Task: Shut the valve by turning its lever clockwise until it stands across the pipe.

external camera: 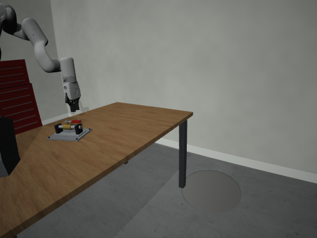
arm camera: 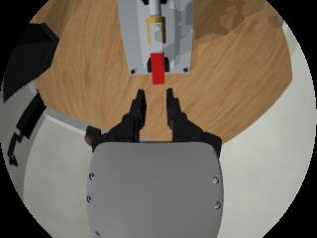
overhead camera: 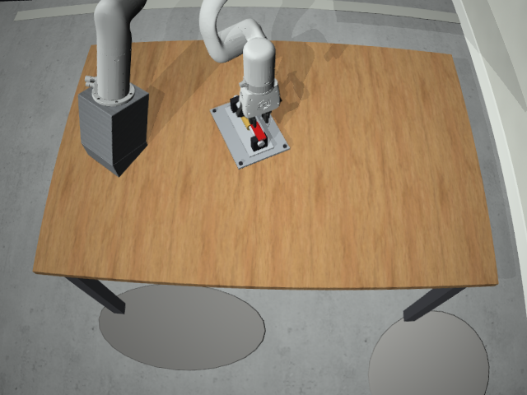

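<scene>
Right now the valve lever is 90 mm below my hand, 40 mm to the left of it and 20 mm behind it.
</scene>
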